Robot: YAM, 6 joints.
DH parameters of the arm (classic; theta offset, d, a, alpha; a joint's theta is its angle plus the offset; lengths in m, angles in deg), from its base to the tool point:
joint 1: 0 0.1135 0.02 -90
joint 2: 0 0 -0.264 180
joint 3: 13.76 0 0.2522 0
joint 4: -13.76 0 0.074 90
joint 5: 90 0 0 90
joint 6: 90 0.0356 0 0
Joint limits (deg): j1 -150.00..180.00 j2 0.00..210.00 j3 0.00..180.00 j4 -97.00..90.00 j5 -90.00..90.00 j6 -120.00..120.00
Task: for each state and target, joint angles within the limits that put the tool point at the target. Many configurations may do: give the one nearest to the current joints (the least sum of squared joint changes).
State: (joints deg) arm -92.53 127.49 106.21 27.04 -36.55 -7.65
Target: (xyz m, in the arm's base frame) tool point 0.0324 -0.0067 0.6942
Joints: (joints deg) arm -76.98 71.26 128.03 36.59 -57.60 -7.65
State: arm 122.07 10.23 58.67 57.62 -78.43 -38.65
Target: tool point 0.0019 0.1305 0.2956
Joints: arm 73.87 34.47 18.54 46.48 -75.26 -38.65
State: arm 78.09 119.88 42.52 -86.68 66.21 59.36
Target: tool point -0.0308 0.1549 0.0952
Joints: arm 112.71 118.71 37.61 -88.04 61.83 59.36
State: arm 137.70 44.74 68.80 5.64 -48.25 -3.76
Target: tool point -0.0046 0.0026 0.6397
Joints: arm 131.36 49.35 99.58 14.72 -2.79 -3.76
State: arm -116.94 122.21 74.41 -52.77 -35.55 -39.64
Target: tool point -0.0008 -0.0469 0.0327
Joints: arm -113.81 140.55 19.17 -54.13 -30.75 -39.64
